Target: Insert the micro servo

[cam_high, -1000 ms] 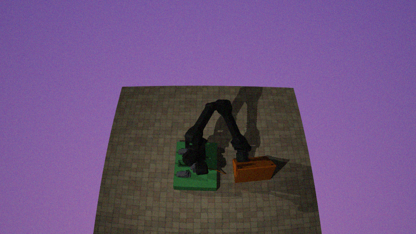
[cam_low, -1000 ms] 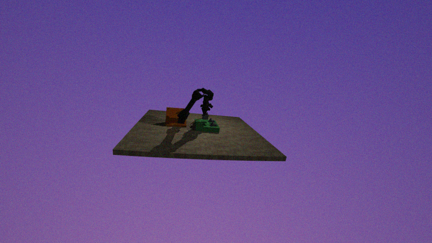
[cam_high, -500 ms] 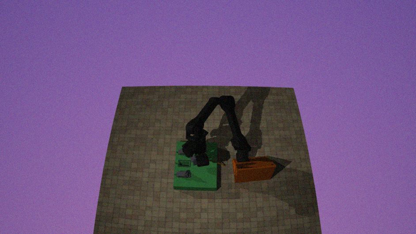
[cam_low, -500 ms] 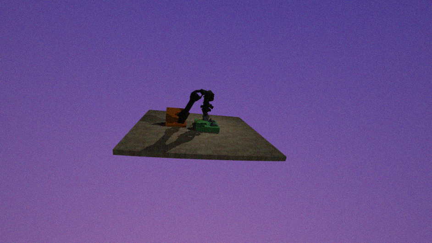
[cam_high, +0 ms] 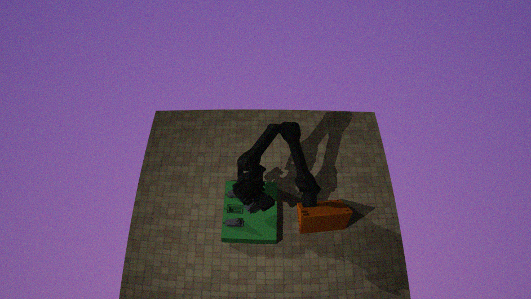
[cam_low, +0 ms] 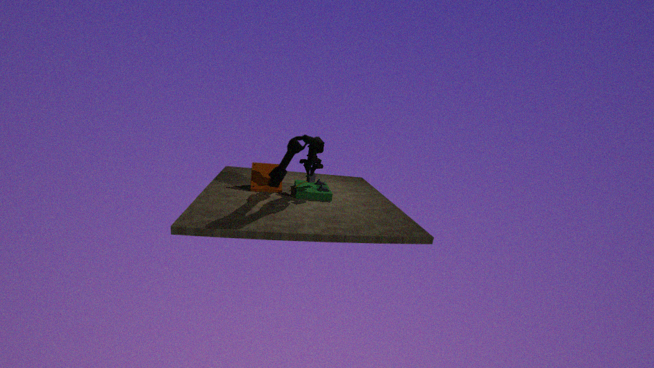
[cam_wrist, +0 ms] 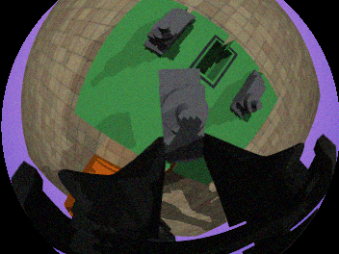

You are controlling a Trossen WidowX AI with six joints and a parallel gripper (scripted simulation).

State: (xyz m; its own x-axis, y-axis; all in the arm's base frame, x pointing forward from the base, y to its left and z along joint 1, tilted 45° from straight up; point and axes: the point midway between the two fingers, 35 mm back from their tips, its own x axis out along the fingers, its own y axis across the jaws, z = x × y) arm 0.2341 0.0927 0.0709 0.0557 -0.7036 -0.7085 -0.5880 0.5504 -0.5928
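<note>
The green deck lies 10 cm below my gripper tip and 1 cm behind it.
</note>
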